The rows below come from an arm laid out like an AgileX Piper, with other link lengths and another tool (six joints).
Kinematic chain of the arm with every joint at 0, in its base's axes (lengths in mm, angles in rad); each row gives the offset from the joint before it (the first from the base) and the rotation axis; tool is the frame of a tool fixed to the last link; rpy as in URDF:
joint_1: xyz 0 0 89.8 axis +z
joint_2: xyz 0 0 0 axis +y
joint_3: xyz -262.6 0 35.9 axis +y
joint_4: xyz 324.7 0 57.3 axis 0.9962 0 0.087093
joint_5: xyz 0 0 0 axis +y
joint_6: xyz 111.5 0 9.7 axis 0.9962 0 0.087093
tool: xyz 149.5 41 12.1 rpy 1.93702 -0.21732 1.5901
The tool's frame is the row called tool.
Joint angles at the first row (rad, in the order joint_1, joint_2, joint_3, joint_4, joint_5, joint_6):
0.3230, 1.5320, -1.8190, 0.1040, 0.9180, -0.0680
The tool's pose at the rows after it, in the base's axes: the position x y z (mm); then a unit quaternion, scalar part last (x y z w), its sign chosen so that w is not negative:
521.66 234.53 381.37 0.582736 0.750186 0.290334 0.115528
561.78 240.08 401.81 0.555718 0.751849 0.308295 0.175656
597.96 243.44 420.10 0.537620 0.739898 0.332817 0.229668
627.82 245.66 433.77 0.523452 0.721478 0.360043 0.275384
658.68 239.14 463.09 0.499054 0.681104 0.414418 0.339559
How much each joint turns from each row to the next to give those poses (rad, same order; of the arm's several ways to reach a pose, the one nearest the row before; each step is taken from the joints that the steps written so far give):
0.0000, 0.1040, -0.1400, -0.0260, -0.0140, -0.0430
0.0000, 0.1340, -0.1700, -0.0320, -0.0650, -0.0670
0.0000, 0.1140, -0.1340, -0.0400, -0.0900, -0.0270
-0.0010, 0.0860, -0.0810, -0.0400, -0.1130, -0.0030
-0.0200, 0.0680, -0.0360, -0.0310, -0.2210, 0.0000

